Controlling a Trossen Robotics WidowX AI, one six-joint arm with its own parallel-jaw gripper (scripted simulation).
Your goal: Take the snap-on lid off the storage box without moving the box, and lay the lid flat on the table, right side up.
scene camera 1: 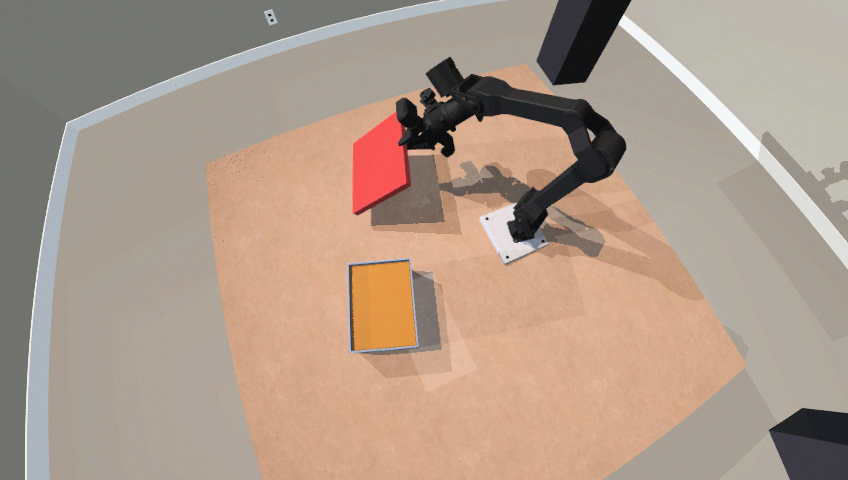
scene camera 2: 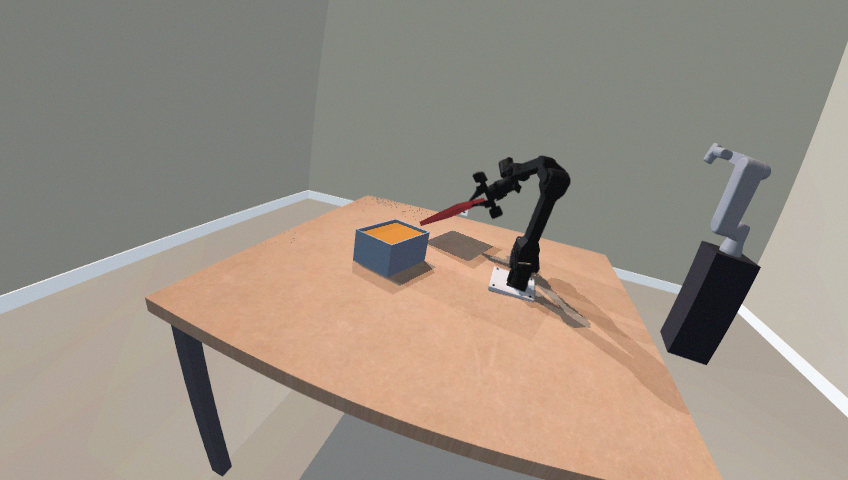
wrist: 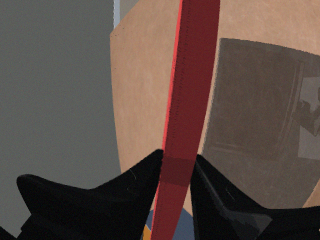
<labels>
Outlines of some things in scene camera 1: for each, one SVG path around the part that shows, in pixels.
My gripper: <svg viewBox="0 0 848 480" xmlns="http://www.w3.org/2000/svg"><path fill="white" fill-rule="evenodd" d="M395 102L397 120L400 124L407 127L406 132L398 142L399 146L407 144L407 150L435 151L435 145L439 142L444 146L441 154L446 157L453 155L455 151L453 137L447 131L456 131L457 124L448 115L445 103L435 100L435 93L431 88L423 90L419 95L421 97L419 102L426 107L423 118L417 115L416 105L412 104L408 98L402 98Z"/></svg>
A red lid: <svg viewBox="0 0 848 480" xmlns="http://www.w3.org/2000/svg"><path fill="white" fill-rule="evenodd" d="M396 112L353 143L353 214L360 215L371 207L411 186L407 144L398 145L399 140L406 132L406 126L398 122Z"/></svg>
</labels>
